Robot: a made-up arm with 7 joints.
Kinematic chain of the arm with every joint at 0, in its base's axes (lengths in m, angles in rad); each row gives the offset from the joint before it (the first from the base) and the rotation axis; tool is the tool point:
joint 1: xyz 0 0 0.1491 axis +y
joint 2: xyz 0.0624 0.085 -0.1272 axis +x
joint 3: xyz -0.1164 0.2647 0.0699 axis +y
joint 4: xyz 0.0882 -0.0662 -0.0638 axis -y
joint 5: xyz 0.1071 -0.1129 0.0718 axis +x
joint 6: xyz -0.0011 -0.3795 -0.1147 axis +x
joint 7: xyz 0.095 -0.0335 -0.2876 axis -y
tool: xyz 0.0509 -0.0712 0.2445
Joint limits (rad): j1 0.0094..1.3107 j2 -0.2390..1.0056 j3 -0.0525..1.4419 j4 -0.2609..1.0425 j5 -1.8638..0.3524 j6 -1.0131..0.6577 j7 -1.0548..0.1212
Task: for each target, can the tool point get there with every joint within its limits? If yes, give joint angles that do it. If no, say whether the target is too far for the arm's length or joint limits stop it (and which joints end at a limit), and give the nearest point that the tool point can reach.
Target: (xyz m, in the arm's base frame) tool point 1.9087 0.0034 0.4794
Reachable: no: too far | nearest point 0.7887 0.0424 0.2626 | short by 1.141 m
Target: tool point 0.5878 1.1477 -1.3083
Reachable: no: too far | nearest point 0.2746 0.5065 -0.5317 | short by 1.055 m
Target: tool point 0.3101 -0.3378 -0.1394
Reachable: yes | joints 0.4846 0.0441 1.3163 0.7715 -0.7282 -0.6550 -0.6851
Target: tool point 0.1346 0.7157 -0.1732
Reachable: no: joint limits stop it (at a limit: joint 2, joint 3, joint 4, joint 5, joint 6) | nearest point 0.1879 0.5578 -0.3008 | short by 0.210 m
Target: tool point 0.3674 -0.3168 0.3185
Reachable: yes | joints 0.2193 0.6563 0.5921 0.6038 -1.4602 -0.6277 -0.4085
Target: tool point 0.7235 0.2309 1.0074
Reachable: no: joint limits stop it (at a limit: joint 1, joint 3, joint 5, joint 7) | nearest point 0.5144 0.1870 0.7107 | short by 0.366 m
